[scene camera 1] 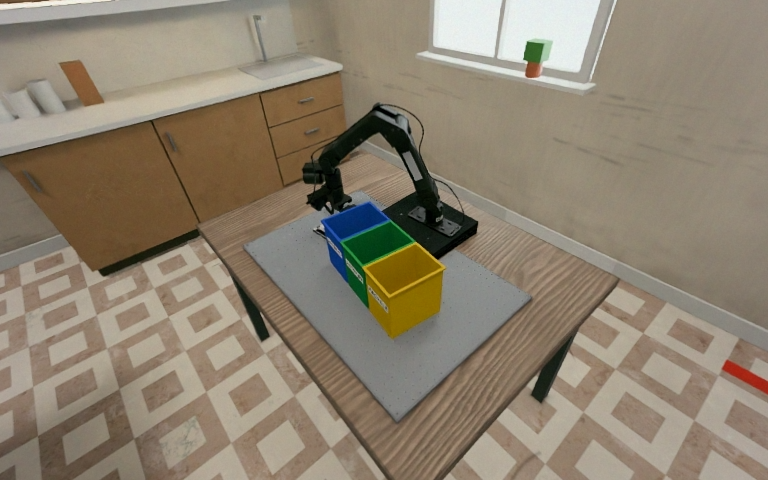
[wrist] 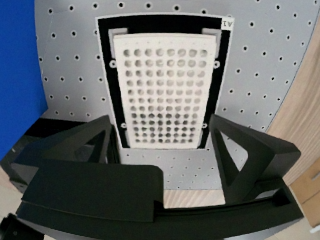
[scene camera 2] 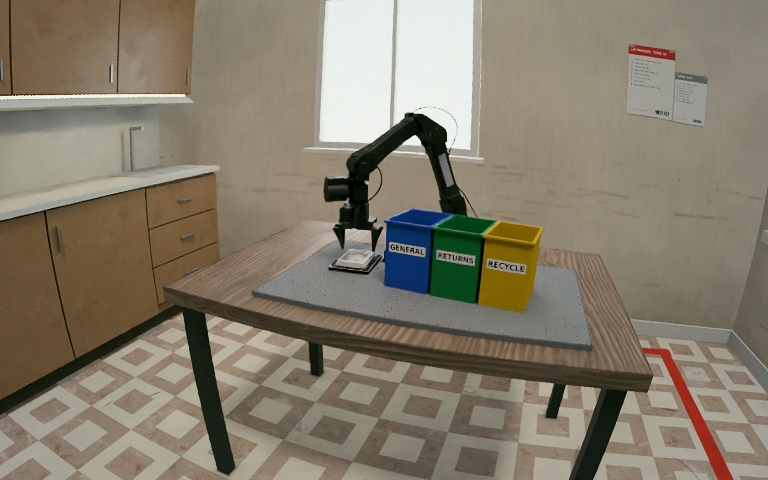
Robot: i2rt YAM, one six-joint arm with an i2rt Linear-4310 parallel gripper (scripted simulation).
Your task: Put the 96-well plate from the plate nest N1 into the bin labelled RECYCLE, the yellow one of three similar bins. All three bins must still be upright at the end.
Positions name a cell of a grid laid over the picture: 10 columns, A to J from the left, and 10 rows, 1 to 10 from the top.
In view: the gripper (wrist: F6), a white 96-well plate (wrist: F5), a yellow recycle bin (scene camera 1: F7), a green returns bin (scene camera 1: E6), a blue general bin (scene camera 1: E5) and a black plate nest N1 (wrist: E2).
The yellow recycle bin shows as well in scene camera 2 (scene camera 2: G6). The wrist view does not show the yellow recycle bin: it is out of frame. The wrist view does not show the green returns bin: it is out of frame.
